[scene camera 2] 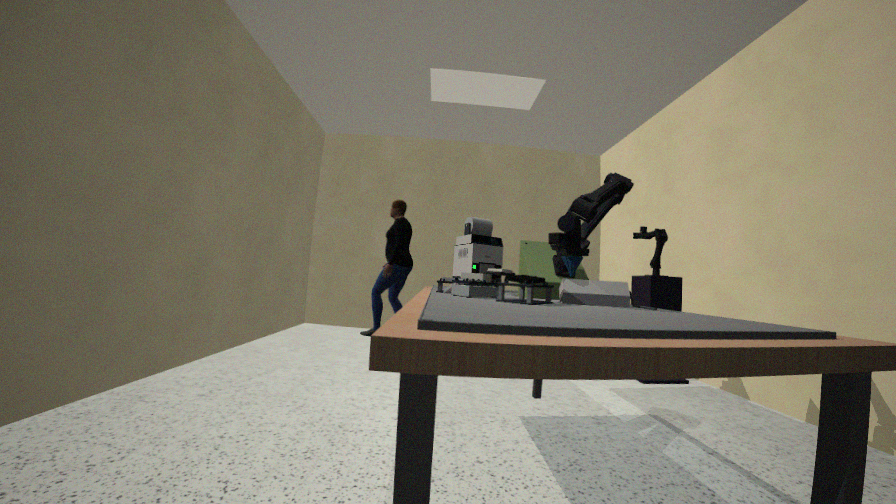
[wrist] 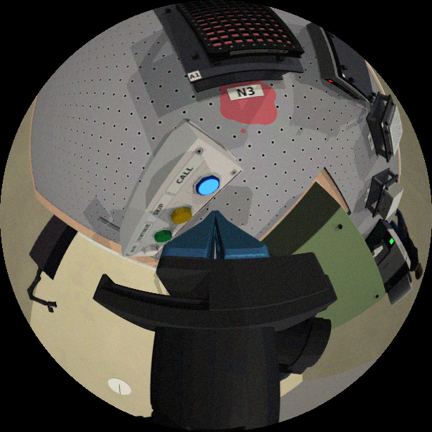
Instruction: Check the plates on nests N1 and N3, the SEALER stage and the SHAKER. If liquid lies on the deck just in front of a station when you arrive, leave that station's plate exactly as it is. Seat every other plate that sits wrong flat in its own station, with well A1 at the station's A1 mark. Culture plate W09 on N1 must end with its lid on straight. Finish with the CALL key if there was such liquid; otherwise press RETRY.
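My gripper [wrist: 214, 216] [scene camera 2: 569, 274] is shut and empty, fingers pointing down over the key box [wrist: 220, 149] [scene camera 2: 595, 293]. In the wrist view its tips show beside the blue CALL key [wrist: 207, 185], which is lit and uncovered. The yellow SKIP key [wrist: 181, 215] and green CONTINUE key [wrist: 163, 236] also show; a pale fourth key is partly hidden. A black plate with red wells [wrist: 242, 31] is on nest N3 [wrist: 176, 42], near the A1 mark [wrist: 194, 76]; its far part is cut off. A red liquid puddle [wrist: 256, 112] lies on the deck in front of N3.
A dark unit with a red light [wrist: 339, 84], a raised holder with a pale plate [wrist: 394, 132] and a white machine with a green light [scene camera 2: 478, 255] stand farther along. A green panel [wrist: 345, 260] [scene camera 2: 533, 257] stands at the table edge. A person [scene camera 2: 398, 247] stands beyond the table.
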